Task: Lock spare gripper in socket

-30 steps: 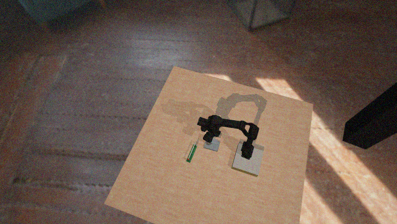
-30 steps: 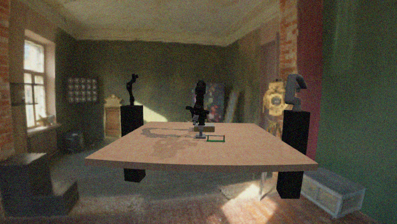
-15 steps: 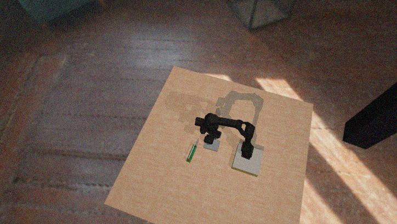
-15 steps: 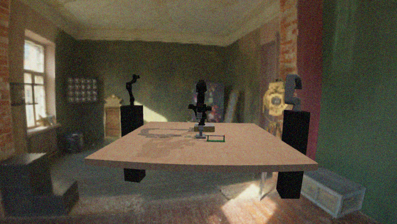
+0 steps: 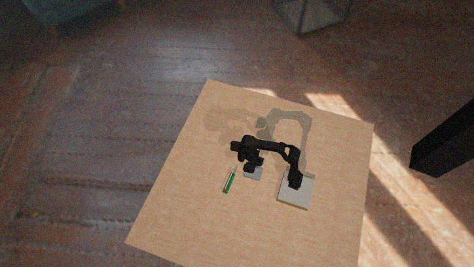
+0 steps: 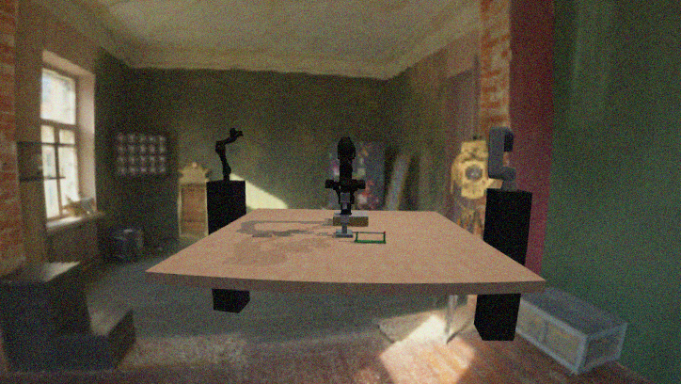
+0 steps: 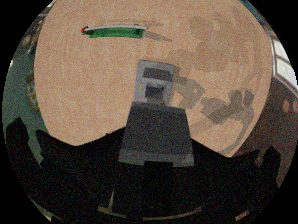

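Now: the grey mount socket 1 cm ahead of my gripper tip and 11 cm below it. The rest, counted from my gripper tip: spare gripper: 1 cm above; green pin cradle: 12 cm ahead, 13 cm to the left, 14 cm below.
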